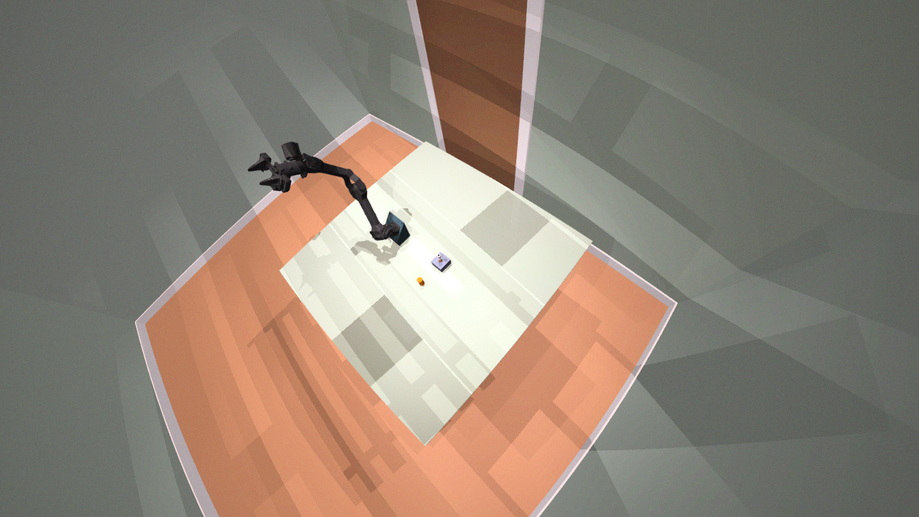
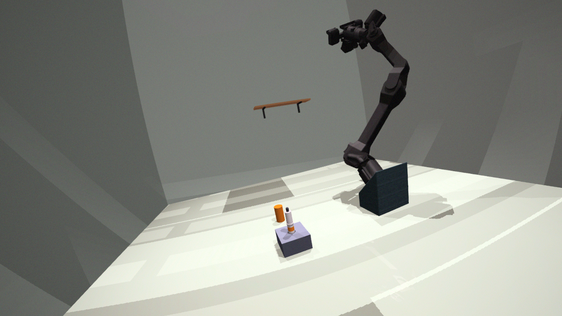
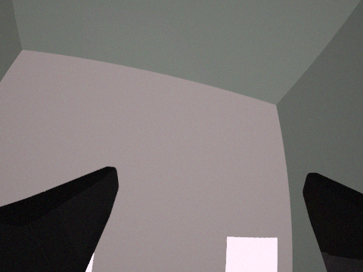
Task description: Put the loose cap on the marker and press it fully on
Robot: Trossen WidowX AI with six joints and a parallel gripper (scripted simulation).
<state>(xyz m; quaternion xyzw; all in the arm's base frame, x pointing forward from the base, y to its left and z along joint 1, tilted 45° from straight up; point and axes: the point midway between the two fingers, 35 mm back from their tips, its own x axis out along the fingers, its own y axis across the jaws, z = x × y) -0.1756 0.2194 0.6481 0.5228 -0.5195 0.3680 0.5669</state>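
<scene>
Right now my gripper tip is 700 mm above the orange cap, 460 mm short of it and 230 mm to the right of it. Also, from my gripper tip: holder block (710 mm below, 450 mm ahead, 380 mm to the left).
</scene>
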